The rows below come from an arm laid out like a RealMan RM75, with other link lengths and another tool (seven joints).
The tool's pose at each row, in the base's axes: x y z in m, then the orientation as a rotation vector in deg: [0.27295, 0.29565, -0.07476, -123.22, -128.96, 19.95]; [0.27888, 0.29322, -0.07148, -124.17, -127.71, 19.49]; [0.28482, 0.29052, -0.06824, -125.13, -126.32, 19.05]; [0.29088, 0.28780, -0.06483, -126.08, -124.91, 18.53]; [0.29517, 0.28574, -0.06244, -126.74, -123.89, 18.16]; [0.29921, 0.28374, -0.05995, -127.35, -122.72, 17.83]
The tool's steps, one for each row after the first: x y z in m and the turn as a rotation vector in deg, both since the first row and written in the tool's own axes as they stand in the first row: [-0.00322, 0.00522, -0.00377, 0.07, 0.48, 0.95]; [-0.00670, 0.01045, -0.00746, 0.22, 1.01, 1.97]; [-0.01023, 0.01577, -0.01133, 0.33, 1.58, 2.99]; [-0.01286, 0.01953, -0.01403, 0.43, 2.00, 3.71]; [-0.01543, 0.02303, -0.01680, 0.63, 2.49, 4.48]
